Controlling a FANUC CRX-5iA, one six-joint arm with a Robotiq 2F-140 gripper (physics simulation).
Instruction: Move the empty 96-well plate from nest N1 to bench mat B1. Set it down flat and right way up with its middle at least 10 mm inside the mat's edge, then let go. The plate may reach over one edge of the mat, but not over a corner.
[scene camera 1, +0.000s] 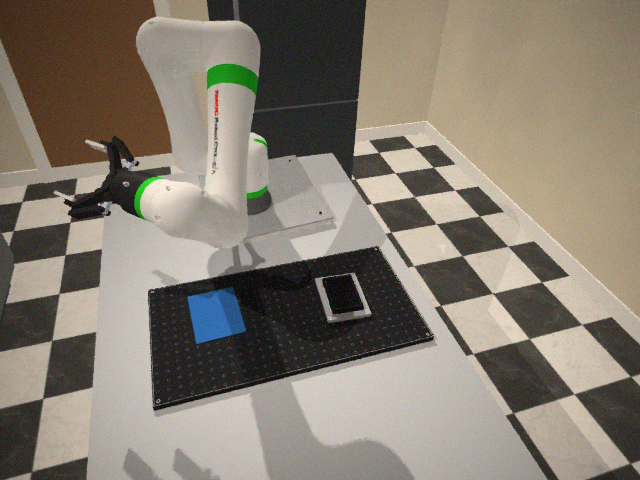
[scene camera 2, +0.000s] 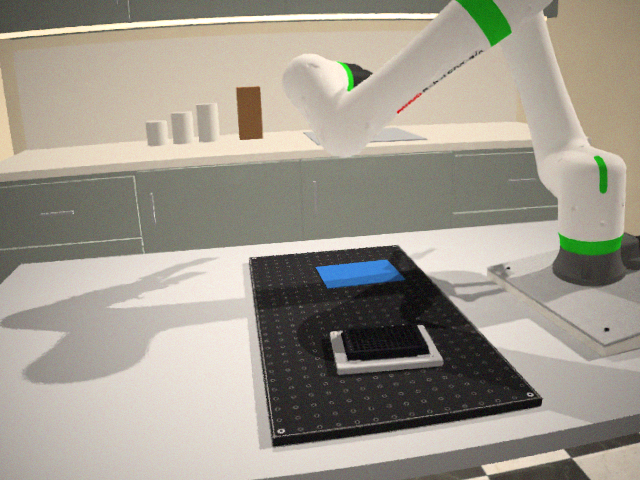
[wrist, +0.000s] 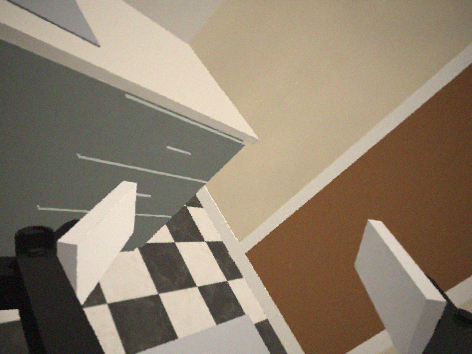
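Pixels of known places: gripper, fingertip midpoint: (scene camera 1: 75, 169) (wrist: 248, 225); arm's base, link origin: (scene camera 1: 249, 200) (scene camera 2: 588, 270).
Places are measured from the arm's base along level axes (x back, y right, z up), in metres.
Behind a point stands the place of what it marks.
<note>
The black 96-well plate (scene camera 1: 343, 293) {y -0.119, x -0.512, z -0.003 m} (scene camera 2: 385, 341) {y -0.129, x -0.507, z -0.004 m} sits flat in the white nest (scene camera 1: 349, 317) {y -0.103, x -0.585, z -0.018 m} (scene camera 2: 390, 368) {y -0.178, x -0.517, z -0.023 m}. The blue bench mat (scene camera 1: 216, 315) {y 0.221, x -0.443, z -0.026 m} (scene camera 2: 359, 273) {y 0.217, x -0.435, z -0.026 m} lies flat on the black board, on the left in scene camera 1 and at the far end in scene camera 2, with no object on it. My gripper (scene camera 1: 74, 168) {y 0.455, x -0.225, z 0.351 m} (wrist: 248, 225) {y 0.455, x -0.225, z 0.351 m} is open and empty. It is raised beyond the table's left edge in scene camera 1, pointing sideways away from the board, far from plate and mat. In scene camera 2 its fingers are hidden behind the arm.
The black perforated board (scene camera 1: 289, 356) {y 0.085, x -0.636, z -0.028 m} (scene camera 2: 310, 413) {y -0.245, x -0.658, z -0.028 m} bears the nest and mat on the white table (scene camera 1: 124, 356) {y 0.460, x -0.476, z -0.041 m} (scene camera 2: 196, 413) {y -0.184, x -0.809, z -0.041 m}. The arm's base plate (scene camera 1: 305, 201) {y -0.182, x -0.063, z -0.006 m} (scene camera 2: 584, 320) {y -0.162, x -0.144, z -0.015 m} is behind the board in scene camera 1. A cabinet with a worktop (scene camera 2: 222, 206) (wrist: 125, 140) stands beyond the table.
</note>
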